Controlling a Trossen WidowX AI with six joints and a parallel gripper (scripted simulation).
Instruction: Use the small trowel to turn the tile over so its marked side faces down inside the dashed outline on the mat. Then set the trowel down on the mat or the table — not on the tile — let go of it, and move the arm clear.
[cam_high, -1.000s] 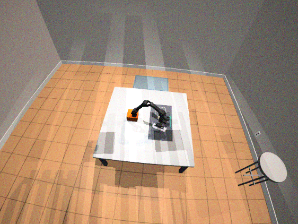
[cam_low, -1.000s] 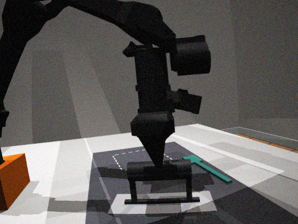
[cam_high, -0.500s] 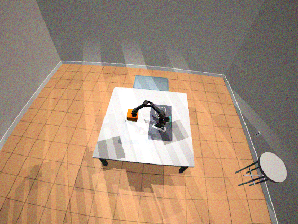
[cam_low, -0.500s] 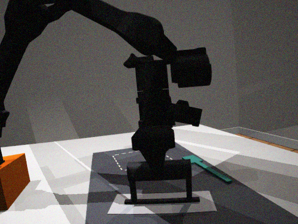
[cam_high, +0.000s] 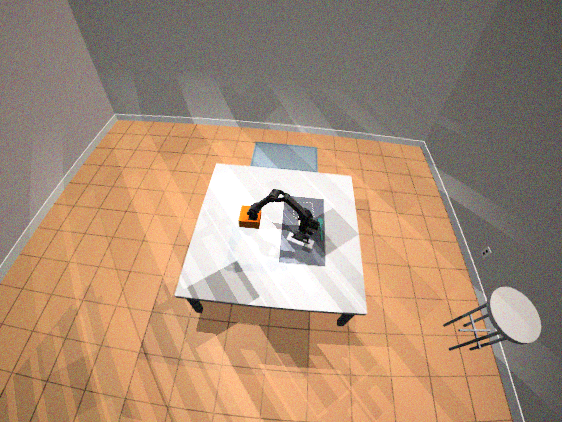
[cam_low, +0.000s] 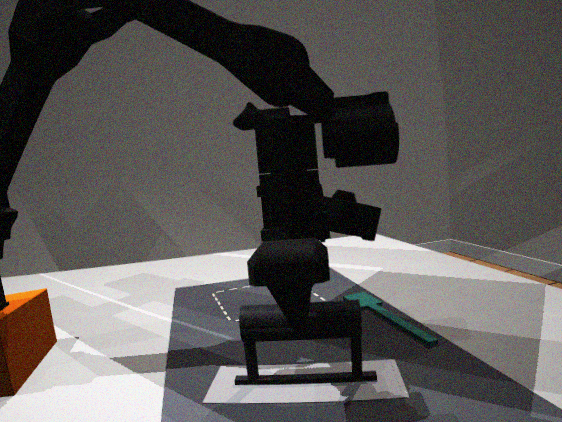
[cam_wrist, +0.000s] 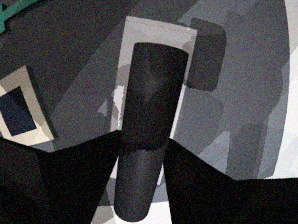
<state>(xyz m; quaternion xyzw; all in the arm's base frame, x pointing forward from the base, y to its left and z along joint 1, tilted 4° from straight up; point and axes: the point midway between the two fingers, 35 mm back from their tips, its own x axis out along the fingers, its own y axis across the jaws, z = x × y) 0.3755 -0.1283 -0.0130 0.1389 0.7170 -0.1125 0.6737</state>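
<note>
Right now my gripper tip is 2 cm short of the dark mat, 12 cm to the right of it and 8 cm above it. Round my gripper tip: teal strip 16 cm ahead, 13 cm to the left, 6 cm below; cream tile 3 cm ahead, 18 cm to the left, 6 cm below.
</note>
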